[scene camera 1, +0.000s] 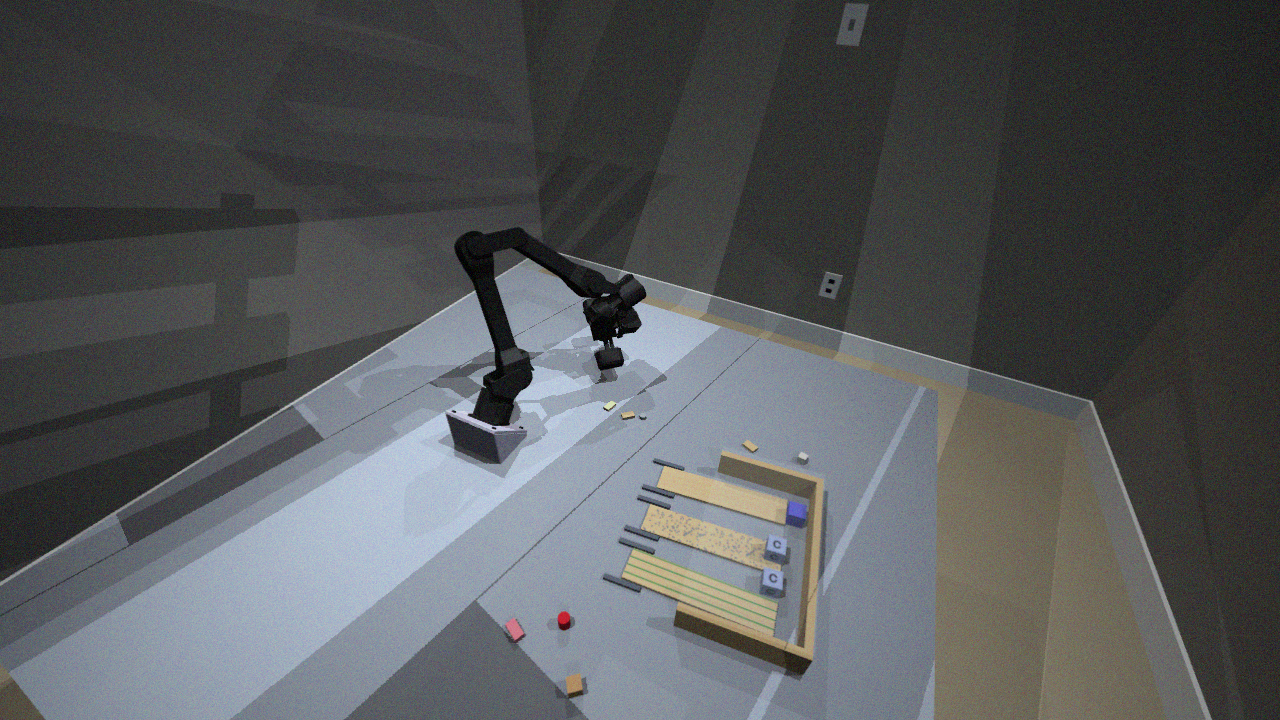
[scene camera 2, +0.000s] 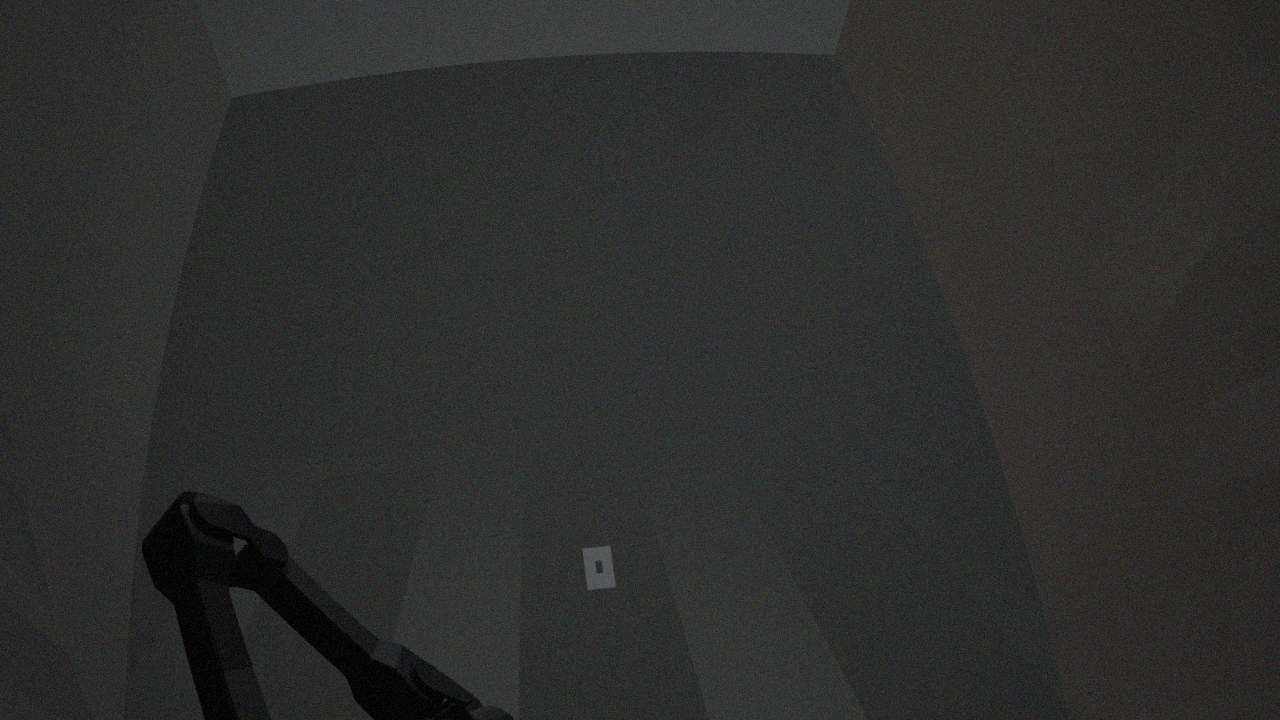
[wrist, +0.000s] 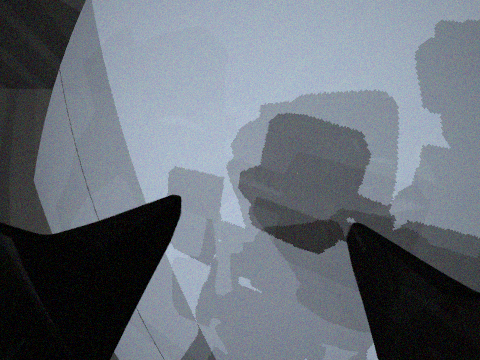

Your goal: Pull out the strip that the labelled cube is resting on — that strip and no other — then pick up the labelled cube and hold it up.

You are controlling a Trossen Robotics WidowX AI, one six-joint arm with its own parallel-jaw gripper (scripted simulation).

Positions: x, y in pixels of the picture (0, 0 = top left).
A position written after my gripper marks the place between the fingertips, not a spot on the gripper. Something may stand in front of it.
My gripper shows in scene camera 1 point(601, 347) and in the wrist view point(267, 219); in scene camera 2 it is out of frame.
